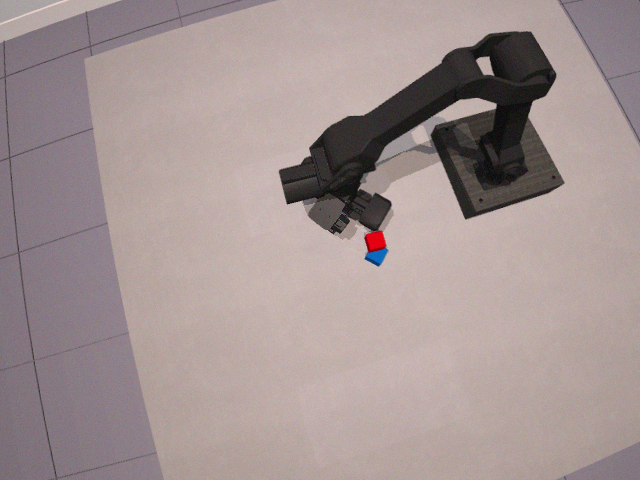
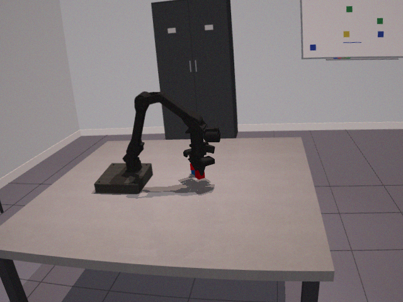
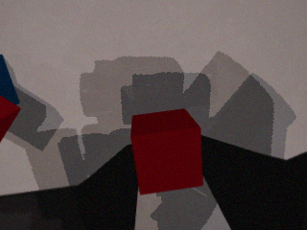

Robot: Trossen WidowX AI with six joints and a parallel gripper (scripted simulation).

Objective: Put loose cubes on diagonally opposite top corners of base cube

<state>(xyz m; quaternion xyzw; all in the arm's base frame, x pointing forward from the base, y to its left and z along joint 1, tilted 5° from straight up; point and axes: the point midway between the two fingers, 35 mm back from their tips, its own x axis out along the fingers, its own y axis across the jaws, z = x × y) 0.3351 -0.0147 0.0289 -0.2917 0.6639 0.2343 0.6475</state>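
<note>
Now: gripper tip 5 cm past the blue cube, 11 cm to the right of it and 3 cm above it.
</note>
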